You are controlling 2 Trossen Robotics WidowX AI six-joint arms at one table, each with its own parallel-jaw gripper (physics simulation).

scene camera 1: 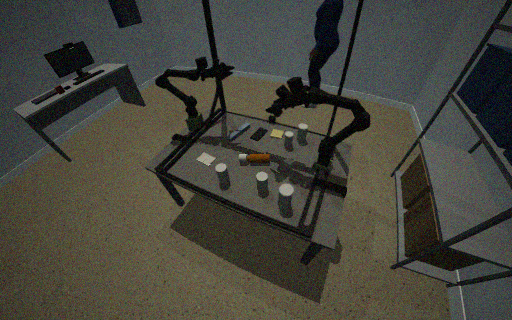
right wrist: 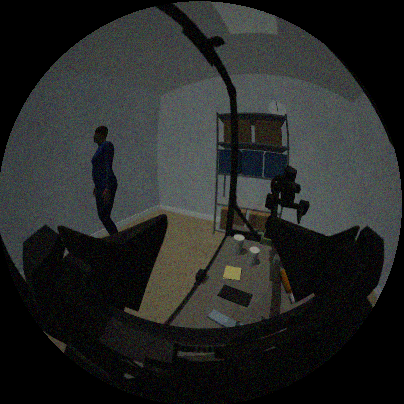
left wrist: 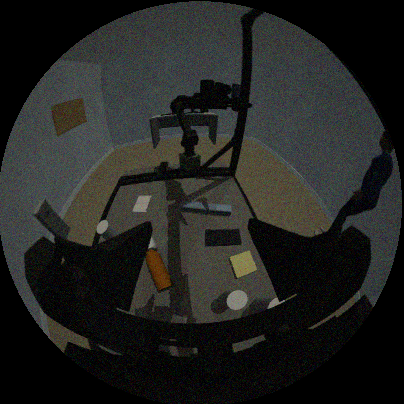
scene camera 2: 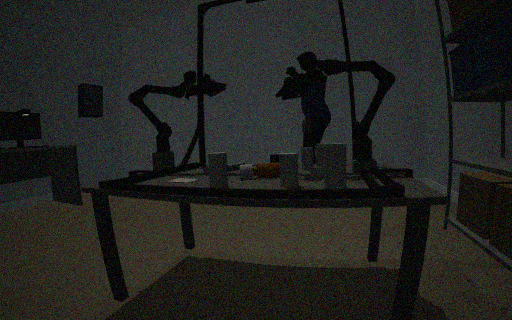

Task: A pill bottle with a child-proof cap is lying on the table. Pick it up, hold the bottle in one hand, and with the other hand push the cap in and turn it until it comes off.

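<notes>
The pill bottle [scene camera 1: 258, 158] [scene camera 2: 267, 170] [left wrist: 158, 270] [right wrist: 285, 281] is orange and lies on its side on the table. Its white cap [scene camera 1: 243, 159] [scene camera 2: 246, 171] [left wrist: 152, 244] is on the bottle's end, at the left in both scene views. My left gripper [scene camera 1: 271, 110] [scene camera 2: 280, 94] [left wrist: 200, 225] is open and empty, high above the table and tilted downward. In the left wrist view the bottle lies beyond and below the left-hand finger, which partly covers the cap. My right gripper [scene camera 1: 231, 68] [scene camera 2: 224, 87] [right wrist: 219, 220] is open and empty, high up and apart from the bottle.
Several white-topped cylinders stand around the bottle, among them a front-left one [scene camera 1: 222, 177], a front-middle one [scene camera 1: 262, 185] and a large one [scene camera 1: 286, 201]. A blue bar [scene camera 1: 240, 131], a dark slab [scene camera 1: 259, 134], a yellow pad [scene camera 1: 277, 133] and white paper [scene camera 1: 205, 159] lie on the table. Frame posts rise behind.
</notes>
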